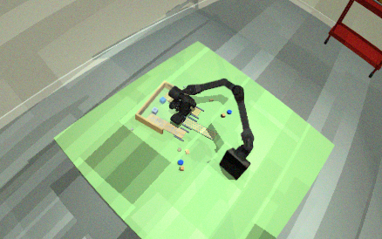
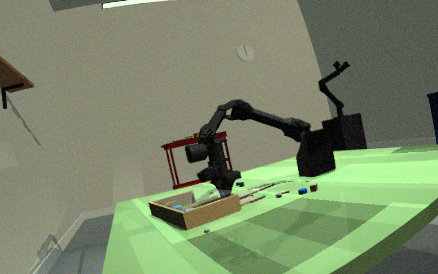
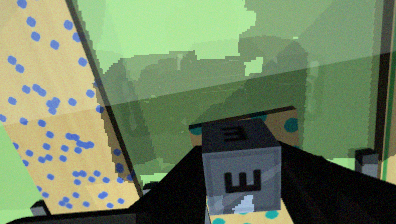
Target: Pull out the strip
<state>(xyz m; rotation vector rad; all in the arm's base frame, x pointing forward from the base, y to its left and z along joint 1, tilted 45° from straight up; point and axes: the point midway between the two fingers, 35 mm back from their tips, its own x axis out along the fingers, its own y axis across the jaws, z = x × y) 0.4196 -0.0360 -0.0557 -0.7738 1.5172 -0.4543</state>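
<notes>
My gripper tip is 30 mm short of the blue-speckled strip, 100 mm to the right of it and 10 mm above it.
</notes>
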